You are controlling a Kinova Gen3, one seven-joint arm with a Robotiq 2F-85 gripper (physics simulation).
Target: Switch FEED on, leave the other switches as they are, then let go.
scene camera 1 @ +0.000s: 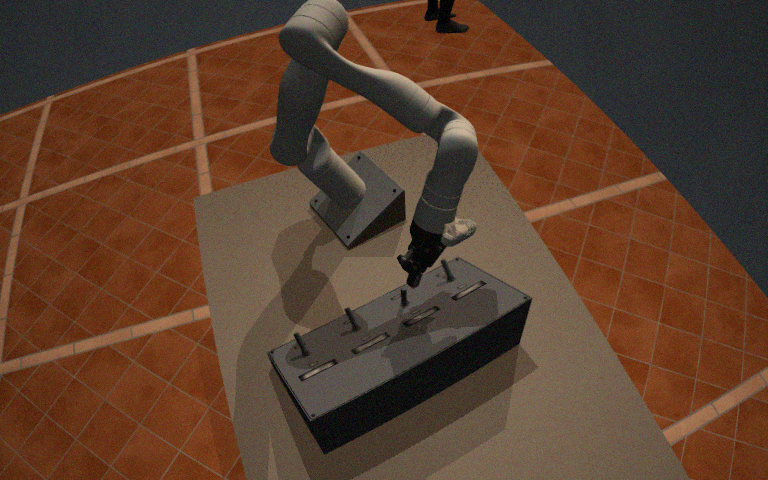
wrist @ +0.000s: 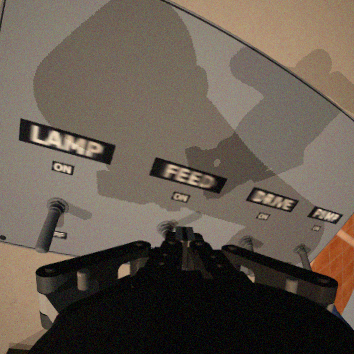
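Pixels of known places: gripper, between the fingertips: [scene camera 1: 411, 285] [wrist: 182, 237]; arm's base, origin of its link: [scene camera 1: 350, 192].
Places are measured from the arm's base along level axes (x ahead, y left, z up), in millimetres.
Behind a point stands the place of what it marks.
Observation:
The grey switch box [scene camera 1: 362, 390] {x 578, y -266, z 114 mm} [wrist: 210, 50] {x 565, y -38, z 110 mm} carries a row of levers. The FEED lever [scene camera 1: 403, 297] {x 399, y -76, z 56 mm} [wrist: 167, 228] {x 400, y -70, z 44 mm} leans differently from the others, toward its ON side in the scene view; in the wrist view its base shows and the gripper partly hides it. The LAMP lever [scene camera 1: 447, 270] {x 385, y 45, z 51 mm} [wrist: 48, 231] {x 379, y 45, z 57 mm}, DRIVE lever [scene camera 1: 351, 319] {x 389, y -195, z 52 mm} [wrist: 247, 243] {x 400, y -188, z 42 mm} and PUMP lever [scene camera 1: 300, 344] {x 391, y -315, z 53 mm} [wrist: 304, 256] {x 396, y -308, z 48 mm} lean away from their ON labels. My gripper [scene camera 1: 414, 283] {x 413, y -62, z 104 mm} [wrist: 182, 237] {x 413, y -62, z 104 mm} is shut and empty, close above the FEED lever's top and a little toward the LAMP side; contact is not visible.
The LAMP lever stands near the gripper on one side, the DRIVE lever on the other. Name plates [scene camera 1: 469, 290] {x 463, y 50, z 62 mm} [wrist: 188, 175] {x 465, y -69, z 62 mm} lie in front of the levers. The arm's wedge-shaped base [scene camera 1: 376, 206] {x 92, y 29, z 11 mm} stands behind the box on the table [scene camera 1: 566, 407] {x 774, y 111, z -62 mm}. A person's feet [scene camera 1: 451, 26] show far behind.

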